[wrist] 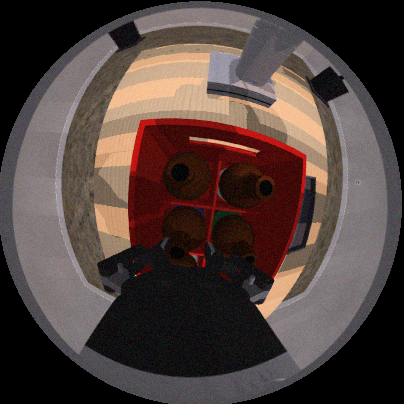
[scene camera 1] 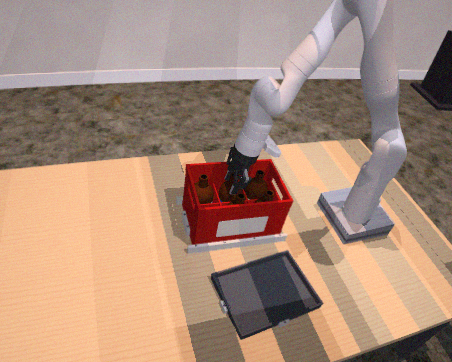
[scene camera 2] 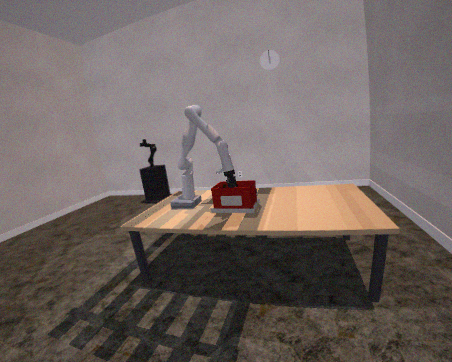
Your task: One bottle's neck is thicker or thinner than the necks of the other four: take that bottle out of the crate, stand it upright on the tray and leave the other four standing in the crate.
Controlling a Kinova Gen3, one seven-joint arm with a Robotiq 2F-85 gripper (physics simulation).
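Where they show: gripper, fingertip midpoint: point(wrist: 187, 245) point(scene camera 1: 229, 186); arm's base at its link origin: point(wrist: 250, 75) point(scene camera 1: 355, 213) point(scene camera 2: 189, 197).
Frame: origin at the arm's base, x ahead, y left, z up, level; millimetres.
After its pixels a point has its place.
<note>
A red crate point(scene camera 1: 203, 223) @[x 531, y 51, z 63 mm] point(scene camera 2: 246, 195) @[x 534, y -134, z 66 mm] point(wrist: 279, 225) @[x 371, y 36, z 96 mm] holds several brown bottles, all upright. My gripper point(scene camera 1: 237, 186) @[x 429, y -80, z 71 mm] point(scene camera 2: 231, 182) point(wrist: 187, 245) @[x 429, y -80, z 71 mm] reaches down into the crate and is open. Its fingers stand on either side of the neck of the back middle bottle point(scene camera 1: 224, 192) @[x 446, y -72, z 56 mm] point(wrist: 177, 252) @[x 418, y -89, z 108 mm] without closing on it. Other bottles stand at the left point(scene camera 1: 204, 188) @[x 509, y -74, z 73 mm], front middle point(scene camera 1: 240, 197) @[x 422, y 2, z 107 mm] point(wrist: 233, 233) @[x 400, y -17, z 68 mm], back right point(scene camera 1: 257, 184) @[x 340, y -84, z 72 mm] point(wrist: 186, 175) @[x 336, y -92, z 108 mm] and front right point(scene camera 1: 268, 195) @[x 337, y -1, z 107 mm] point(wrist: 246, 184) @[x 331, y -25, z 89 mm]. The dark grey tray point(scene camera 1: 260, 287) @[x 384, y 202, z -49 mm] point(wrist: 307, 210) @[x 343, y 297, z -48 mm] lies flat in front of the crate with nothing on it.
The arm's grey base plate point(scene camera 1: 354, 215) @[x 33, y 34, z 31 mm] point(scene camera 2: 186, 202) @[x 27, y -95, z -6 mm] point(wrist: 237, 82) @[x 59, y -34, z -2 mm] sits on the wooden table point(scene camera 1: 110, 251) @[x 788, y 37, z -55 mm] point(scene camera 2: 325, 208) @[x 1029, y -41, z -55 mm] right of the crate. White stops point(scene camera 1: 235, 242) @[x 427, y 57, z -27 mm] edge the crate's front and left side. A black stand point(scene camera 2: 154, 183) stands on the floor behind the table.
</note>
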